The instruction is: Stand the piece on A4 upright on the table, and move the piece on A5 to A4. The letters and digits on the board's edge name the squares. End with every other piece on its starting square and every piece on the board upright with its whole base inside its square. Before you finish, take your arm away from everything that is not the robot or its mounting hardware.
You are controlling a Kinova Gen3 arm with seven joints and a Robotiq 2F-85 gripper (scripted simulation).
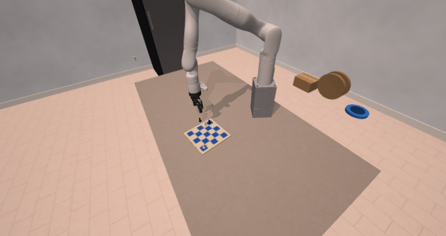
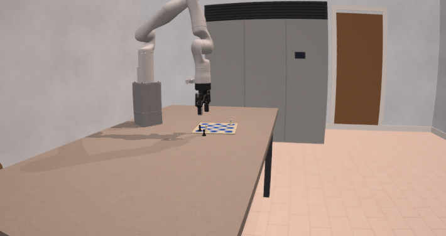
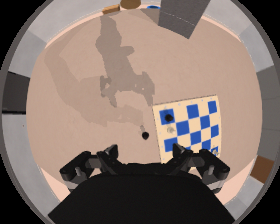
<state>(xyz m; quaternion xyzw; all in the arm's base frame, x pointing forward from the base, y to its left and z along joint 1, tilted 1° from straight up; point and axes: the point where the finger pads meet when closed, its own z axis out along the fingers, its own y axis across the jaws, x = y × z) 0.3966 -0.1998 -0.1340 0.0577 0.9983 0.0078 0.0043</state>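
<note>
My hand is 30 mm short of the cream chessboard, 140 mm to the right of it and 110 mm above it.
</note>
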